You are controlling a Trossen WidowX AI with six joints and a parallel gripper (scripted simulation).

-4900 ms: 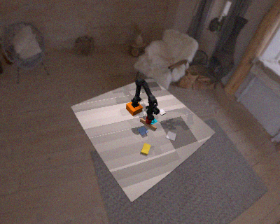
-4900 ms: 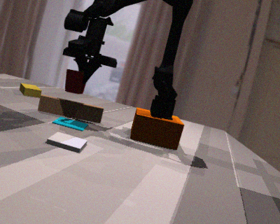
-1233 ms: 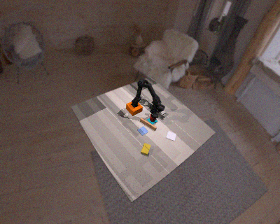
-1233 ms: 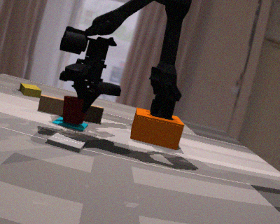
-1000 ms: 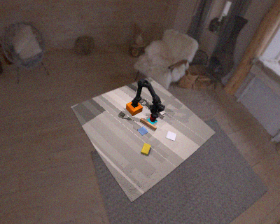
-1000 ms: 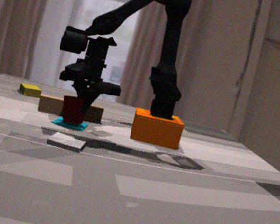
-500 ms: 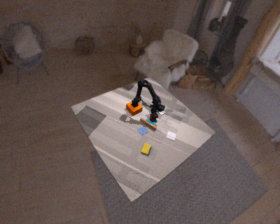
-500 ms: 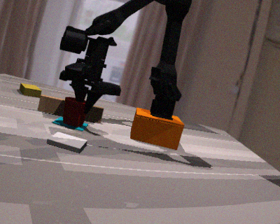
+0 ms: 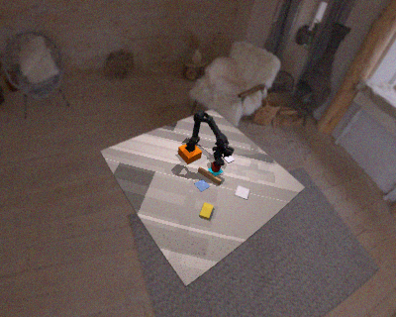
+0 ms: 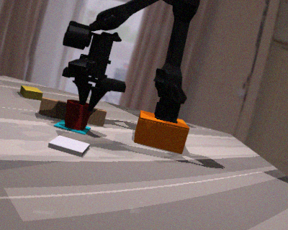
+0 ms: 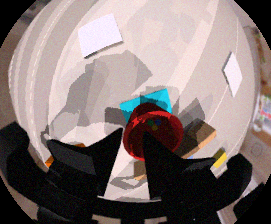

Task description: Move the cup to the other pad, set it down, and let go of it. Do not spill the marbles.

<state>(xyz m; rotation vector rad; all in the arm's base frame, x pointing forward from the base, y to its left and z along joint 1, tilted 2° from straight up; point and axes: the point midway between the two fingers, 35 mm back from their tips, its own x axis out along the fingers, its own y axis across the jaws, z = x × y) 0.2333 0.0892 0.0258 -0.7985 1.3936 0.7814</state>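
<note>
The cyan pad is 7 cm below my gripper tip, 3 cm ahead of it and 2 cm to the right of it. The rest, counted from my gripper tip: yellow block: 34 cm to the right, 28 cm ahead, 5 cm below; then wooden bar: 11 cm to the right, 5 cm below, 5 cm ahead.
</note>
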